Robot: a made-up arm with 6 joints.
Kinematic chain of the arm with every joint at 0, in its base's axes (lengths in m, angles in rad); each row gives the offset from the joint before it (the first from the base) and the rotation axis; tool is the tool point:
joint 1: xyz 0 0 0.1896 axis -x
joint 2: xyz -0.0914 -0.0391 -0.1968 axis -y
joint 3: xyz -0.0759 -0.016 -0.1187 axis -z
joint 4: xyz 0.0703 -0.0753 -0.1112 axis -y
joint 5: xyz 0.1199 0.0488 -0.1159 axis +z
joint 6: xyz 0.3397 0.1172 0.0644 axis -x
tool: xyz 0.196 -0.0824 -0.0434
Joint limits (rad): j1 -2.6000..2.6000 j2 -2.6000..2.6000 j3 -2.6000..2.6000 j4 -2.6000..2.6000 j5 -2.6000..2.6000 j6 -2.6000..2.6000
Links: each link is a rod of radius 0.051 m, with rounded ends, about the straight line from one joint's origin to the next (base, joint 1, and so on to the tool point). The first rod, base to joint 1, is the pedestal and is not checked.
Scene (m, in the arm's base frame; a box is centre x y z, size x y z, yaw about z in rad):
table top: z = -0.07
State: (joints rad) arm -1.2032 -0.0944 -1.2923 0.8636 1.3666 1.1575
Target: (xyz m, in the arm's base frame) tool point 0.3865 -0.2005 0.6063
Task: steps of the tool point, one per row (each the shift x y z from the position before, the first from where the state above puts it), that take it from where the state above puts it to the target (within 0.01 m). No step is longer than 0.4 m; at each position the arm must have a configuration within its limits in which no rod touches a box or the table.
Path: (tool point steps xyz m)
1: 0.1727 -0.0380 0.2671
2: 0.2554 -0.1603 0.1725
3: 0.2953 -0.2023 -0.0068
4: 0.2726 -0.1118 -0.1775

